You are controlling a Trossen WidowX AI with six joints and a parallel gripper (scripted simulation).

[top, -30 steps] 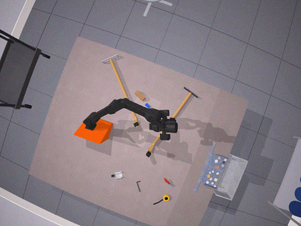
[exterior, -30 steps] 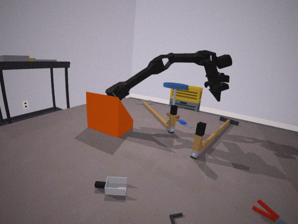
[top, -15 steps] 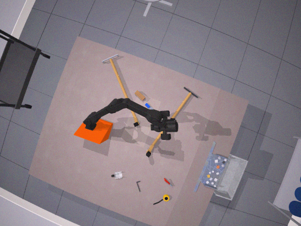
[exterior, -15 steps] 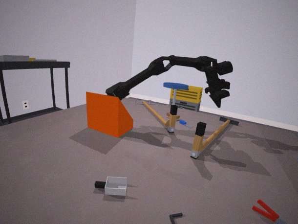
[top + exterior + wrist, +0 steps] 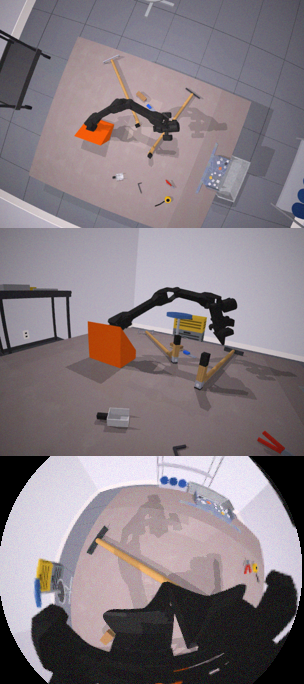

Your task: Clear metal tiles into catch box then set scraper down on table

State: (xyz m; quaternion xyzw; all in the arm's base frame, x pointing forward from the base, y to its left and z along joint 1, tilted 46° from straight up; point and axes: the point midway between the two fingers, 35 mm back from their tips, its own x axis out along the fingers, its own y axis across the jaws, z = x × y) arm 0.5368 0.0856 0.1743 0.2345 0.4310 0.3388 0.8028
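Right now the long scraper is 1 cm ahead of my gripper tip, 1 cm to the left of it and 6 cm below it. The rest, counted from my gripper tip: wooden block: 27 cm behind, 15 cm to the left, 11 cm below; blue tool: 17 cm behind, 8 cm to the left, 12 cm below; wooden scraper: 41 cm behind, 14 cm to the left, 6 cm below.
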